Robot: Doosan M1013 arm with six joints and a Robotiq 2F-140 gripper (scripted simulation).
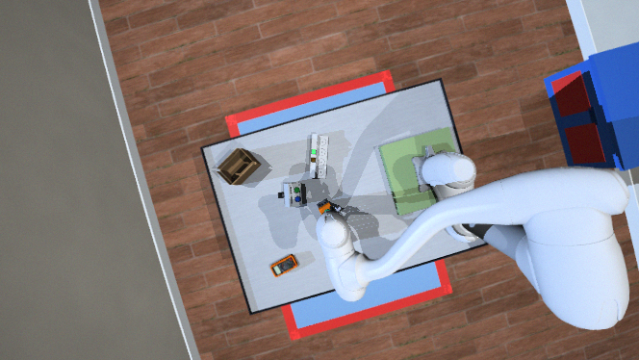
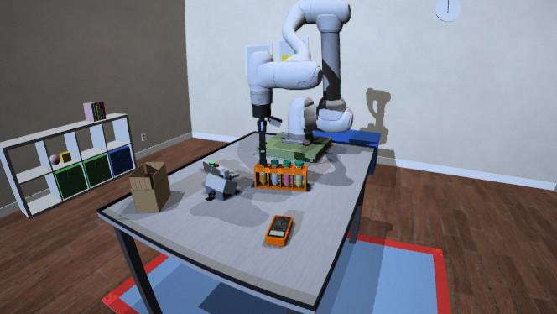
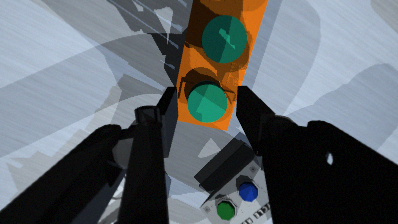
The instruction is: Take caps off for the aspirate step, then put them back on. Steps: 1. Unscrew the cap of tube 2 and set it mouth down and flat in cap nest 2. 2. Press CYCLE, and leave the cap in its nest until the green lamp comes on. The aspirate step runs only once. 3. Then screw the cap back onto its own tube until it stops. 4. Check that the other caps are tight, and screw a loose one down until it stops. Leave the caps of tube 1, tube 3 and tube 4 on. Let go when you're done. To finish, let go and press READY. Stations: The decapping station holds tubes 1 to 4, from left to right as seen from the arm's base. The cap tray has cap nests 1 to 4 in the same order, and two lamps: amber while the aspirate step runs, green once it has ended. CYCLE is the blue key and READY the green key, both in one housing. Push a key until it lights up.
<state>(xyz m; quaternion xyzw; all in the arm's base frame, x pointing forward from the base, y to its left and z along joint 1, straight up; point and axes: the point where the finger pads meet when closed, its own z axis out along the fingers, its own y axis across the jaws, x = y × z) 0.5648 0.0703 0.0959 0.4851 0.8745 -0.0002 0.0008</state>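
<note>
Right now the green key is 12 cm ahead of my hand, 14 cm to the right of it and 8 cm below it. Also, from my hand: blue key (13 cm ahead, 9 cm to the right, 8 cm below); key housing (14 cm ahead, 11 cm to the right, 9 cm below).
</note>
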